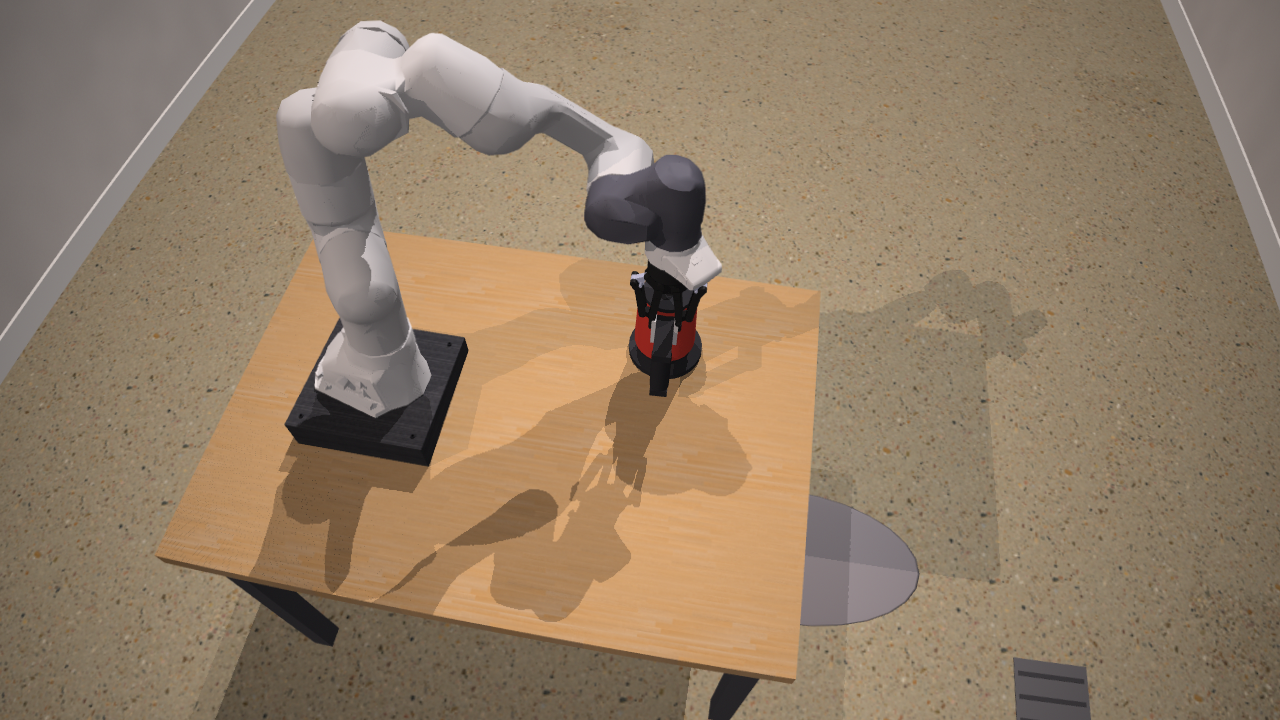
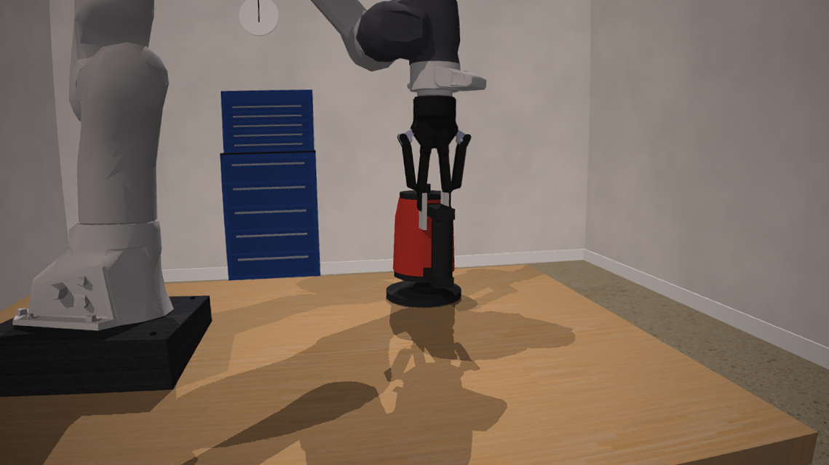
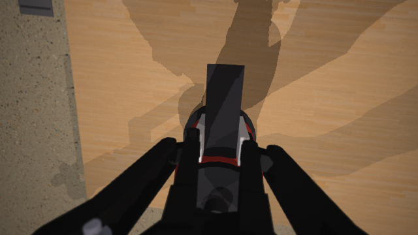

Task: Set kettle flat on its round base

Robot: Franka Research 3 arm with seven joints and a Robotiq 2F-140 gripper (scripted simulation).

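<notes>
Right now the kettle is 5 cm below my hand, 3 cm to the left of it and 1 cm behind it. Also, from my hand: round black base 17 cm below, 8 cm to the left, 1 cm behind.
</notes>
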